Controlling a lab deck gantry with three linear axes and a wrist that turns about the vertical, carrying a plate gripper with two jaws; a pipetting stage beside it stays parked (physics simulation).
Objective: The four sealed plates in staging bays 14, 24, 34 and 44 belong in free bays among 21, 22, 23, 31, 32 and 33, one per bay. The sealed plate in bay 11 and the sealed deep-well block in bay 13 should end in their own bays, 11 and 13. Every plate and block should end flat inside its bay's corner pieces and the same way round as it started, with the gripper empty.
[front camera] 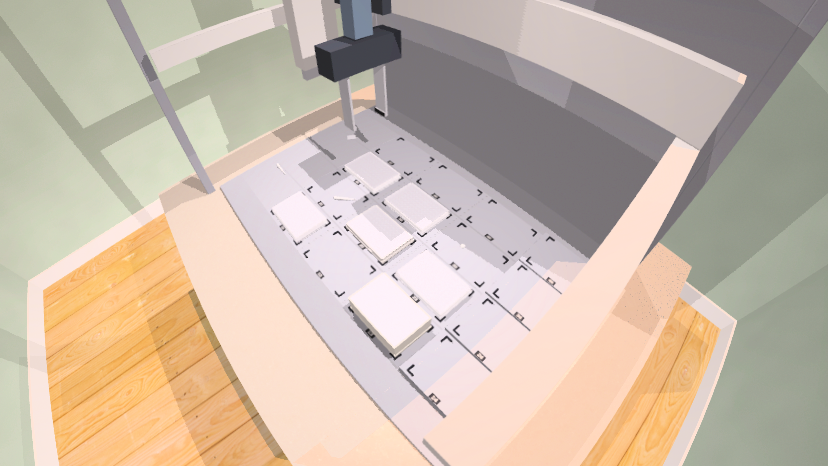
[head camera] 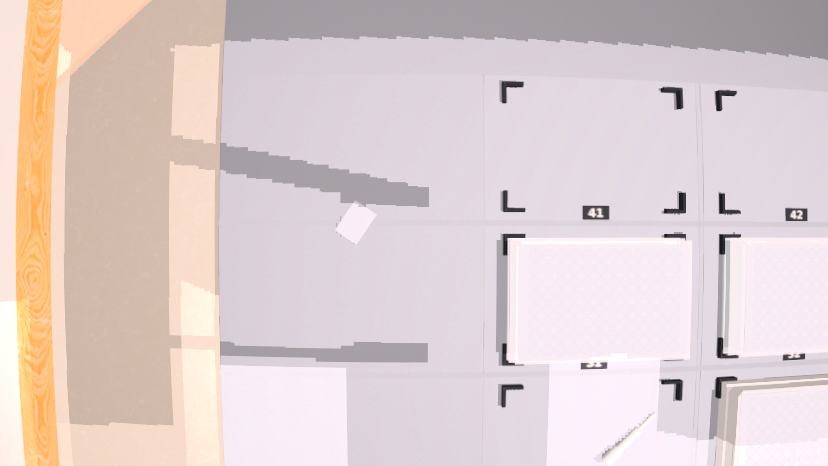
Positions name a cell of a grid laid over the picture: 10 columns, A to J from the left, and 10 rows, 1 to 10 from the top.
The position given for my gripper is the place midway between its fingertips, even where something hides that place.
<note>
I see my gripper (front camera: E3), a deep-well block (front camera: E7), a sealed plate (front camera: D5) and a small pale square scrap (head camera: E5).
The head camera view misses the deep-well block: it is out of frame. The head camera view misses the sealed plate: it is out of frame.
</note>
